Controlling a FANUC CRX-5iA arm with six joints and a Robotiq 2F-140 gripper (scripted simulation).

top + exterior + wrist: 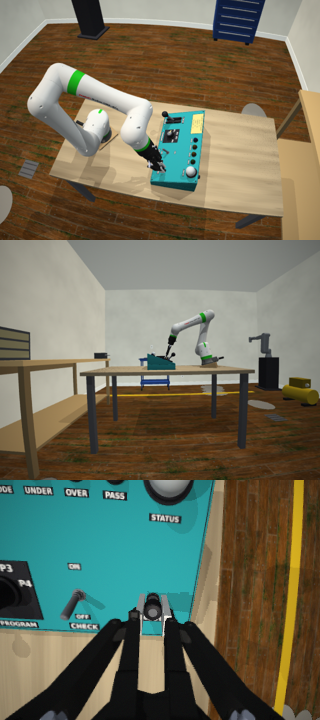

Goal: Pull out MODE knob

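My hand is 2 cm past the check toggle, 12 cm to the right of it and 3 cm above it. Round my hand: program rotary selector: 3 cm behind, 25 cm to the left, 2 cm below; then teal console: 1 cm ahead, 18 cm to the left, 4 cm below; then black mode knob: 1 cm ahead, 2 cm below.
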